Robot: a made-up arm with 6 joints.
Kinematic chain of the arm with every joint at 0, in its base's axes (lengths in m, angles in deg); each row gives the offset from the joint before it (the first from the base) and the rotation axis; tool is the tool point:
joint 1: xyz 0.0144 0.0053 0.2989 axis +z
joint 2: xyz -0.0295 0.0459 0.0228 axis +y
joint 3: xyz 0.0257 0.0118 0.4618 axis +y
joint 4: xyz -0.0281 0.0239 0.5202 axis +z
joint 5: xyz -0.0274 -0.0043 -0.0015 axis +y
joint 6: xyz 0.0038 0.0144 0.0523 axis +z
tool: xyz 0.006 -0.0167 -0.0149
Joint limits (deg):
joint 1: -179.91..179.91
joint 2: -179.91..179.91
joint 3: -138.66..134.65
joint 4: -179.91..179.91
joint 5: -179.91..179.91
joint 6: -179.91..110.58
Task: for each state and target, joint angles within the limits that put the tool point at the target. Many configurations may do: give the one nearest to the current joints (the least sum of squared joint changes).
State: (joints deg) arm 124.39 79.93 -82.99 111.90 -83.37 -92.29
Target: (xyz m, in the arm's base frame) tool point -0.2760 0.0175 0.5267
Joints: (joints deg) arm 173.76 126.81 -129.40 109.10 -93.29 -93.78
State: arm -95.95 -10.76 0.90 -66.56 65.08 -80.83
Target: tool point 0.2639 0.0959 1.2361
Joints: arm -142.71 5.55 -35.58 -66.32 68.66 -79.50
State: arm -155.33 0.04 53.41 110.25 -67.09 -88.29
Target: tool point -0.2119 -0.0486 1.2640
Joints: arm -170.99 1.69 24.60 105.36 -54.61 -87.87
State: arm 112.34 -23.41 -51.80 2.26 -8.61 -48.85
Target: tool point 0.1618 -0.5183 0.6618
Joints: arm 113.59 1.23 -96.71 2.72 -12.77 -50.12
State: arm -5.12 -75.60 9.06 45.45 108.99 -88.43
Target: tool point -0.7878 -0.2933 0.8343
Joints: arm 26.60 -69.60 21.52 44.82 114.34 -86.61
